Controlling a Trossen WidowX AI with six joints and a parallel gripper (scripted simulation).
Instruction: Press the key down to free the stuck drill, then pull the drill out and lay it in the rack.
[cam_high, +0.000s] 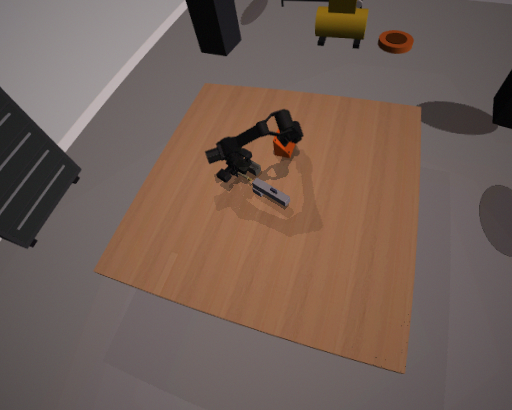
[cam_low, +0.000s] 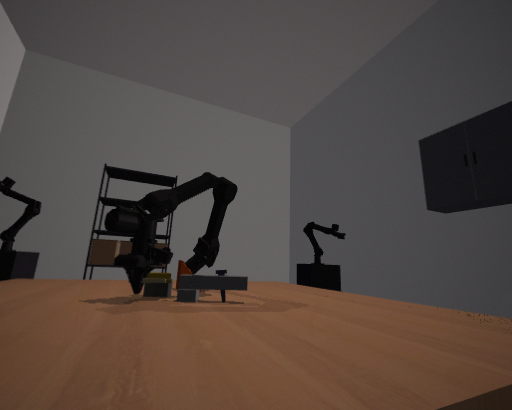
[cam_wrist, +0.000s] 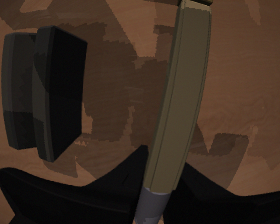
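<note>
The olive drill lies 40 mm to the left of my gripper tip, 40 mm above it and 10 mm ahead of it. Also, from my gripper tip: grey fixture block (190 mm to the left, 40 mm ahead, 30 mm above); then dark grey rack (70 mm behind, 50 mm to the left, 10 mm above); then dark key (220 mm to the left, 50 mm ahead, 40 mm above).
</note>
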